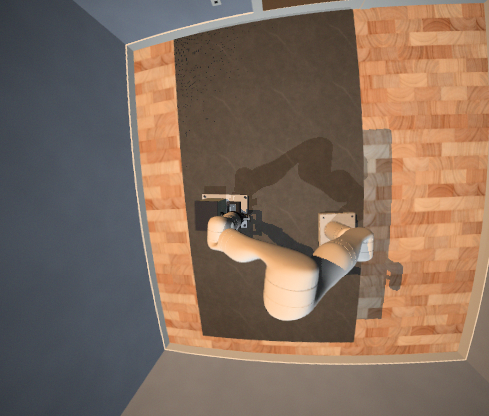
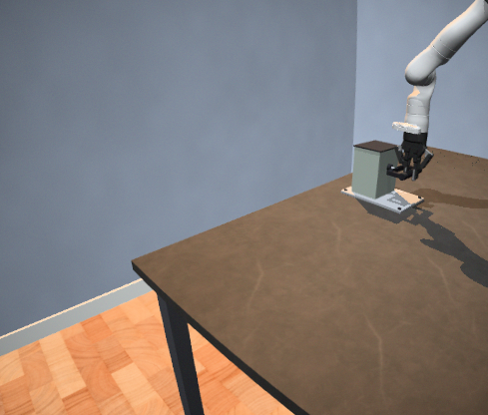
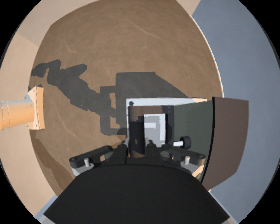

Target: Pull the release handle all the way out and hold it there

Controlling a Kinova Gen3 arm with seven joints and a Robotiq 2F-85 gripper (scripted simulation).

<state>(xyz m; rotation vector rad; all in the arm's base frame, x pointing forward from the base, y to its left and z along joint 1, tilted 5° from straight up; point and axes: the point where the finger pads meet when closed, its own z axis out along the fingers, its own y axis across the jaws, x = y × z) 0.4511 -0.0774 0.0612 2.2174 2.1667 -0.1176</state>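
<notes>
Now: the black release handle 5 cm ahead of my hand. Round my hand: light baseplate: 10 cm below, 9 cm ahead.
</notes>
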